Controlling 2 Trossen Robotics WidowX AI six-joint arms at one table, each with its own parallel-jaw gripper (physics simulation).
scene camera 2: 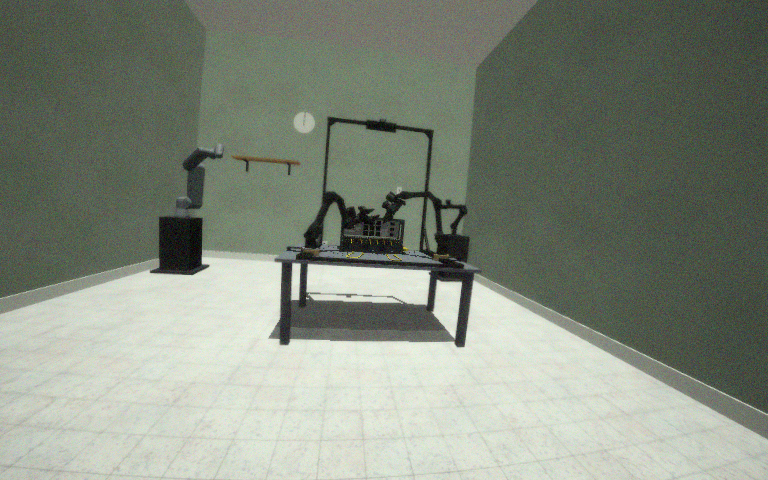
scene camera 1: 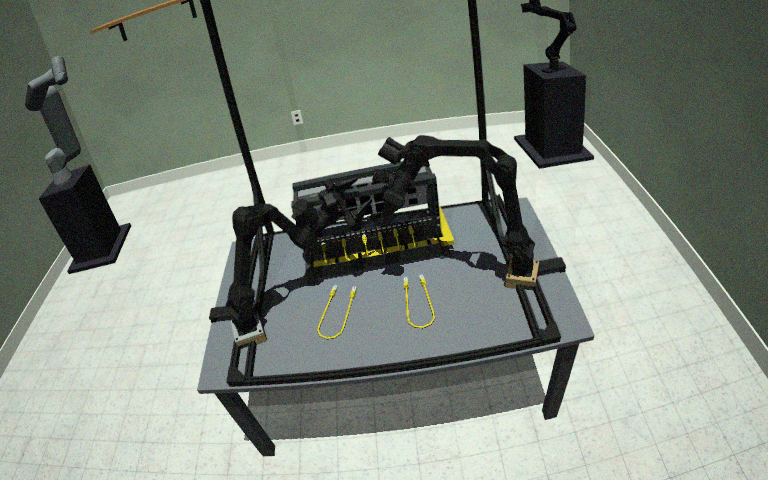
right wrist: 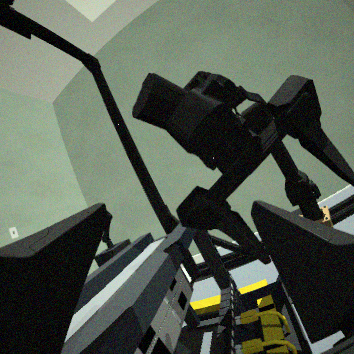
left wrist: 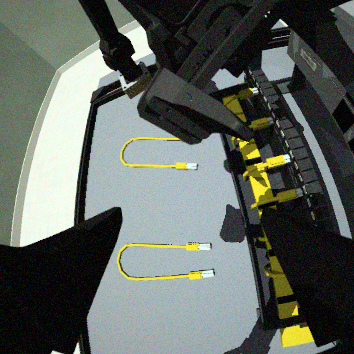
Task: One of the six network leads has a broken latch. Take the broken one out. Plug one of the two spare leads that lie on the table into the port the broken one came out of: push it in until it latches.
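Places are measured from the left arm's base along level axes (x down, y left, z ahead), in centimetres.
Pixels of known places: left gripper, fingertip midpoint: [scene camera 2: 382,221] [scene camera 1: 382,216] [right wrist: 312,227] [left wrist: 192,214]; right gripper, fingertip midpoint: [scene camera 2: 377,212] [scene camera 1: 364,188] [right wrist: 180,209] [left wrist: 335,39]; left arm's base, origin of the base link: [scene camera 2: 441,254] [scene camera 1: 523,269] [right wrist: 312,215]; right arm's base, origin of the base link: [scene camera 2: 310,247] [scene camera 1: 246,326] [left wrist: 132,74].
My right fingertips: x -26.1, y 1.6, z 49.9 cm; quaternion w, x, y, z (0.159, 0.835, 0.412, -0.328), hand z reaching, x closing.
Observation:
Ahead of a thing's pixels: the offset from my right fingertips to its top centre. "pt": to the spot under its first point.
One spare yellow lead @[pt dx +29.2, dy +18.9, dz +8.9 cm] [scene camera 1: 332,293] [left wrist: 182,166] lies in a U on the table, plug ends toward the rack. The other spare lead @[pt dx +29.1, dy +6.7, dz -18.0 cm] [scene camera 1: 422,280] [left wrist: 193,246] lies to its right in scene camera 1. Yellow leads sit along the black port row, among them a lead @[pt dx +21.2, dy +0.0, dz +3.8 cm] [scene camera 1: 364,240] [left wrist: 277,161] with a bright plug; I cannot tell which latch is broken. My left gripper [left wrist: 192,214] is open and empty, above the table and port row. My right gripper is open and empty beside the rack's upper part. In scene camera 1 both grippers' fingers merge with dark parts.
The rack @[pt dx +11.0, dy -15.3, dz -16.8 cm] [scene camera 1: 433,195] stands at the back of the table on a yellow base @[pt dx +26.3, dy -18.3, dz -19.8 cm] [scene camera 1: 447,227] [left wrist: 298,336]. The two arms are close together in front of it. A black frame [scene camera 1: 396,360] runs along the table's front edge, with tall posts [scene camera 1: 477,67] at the back.

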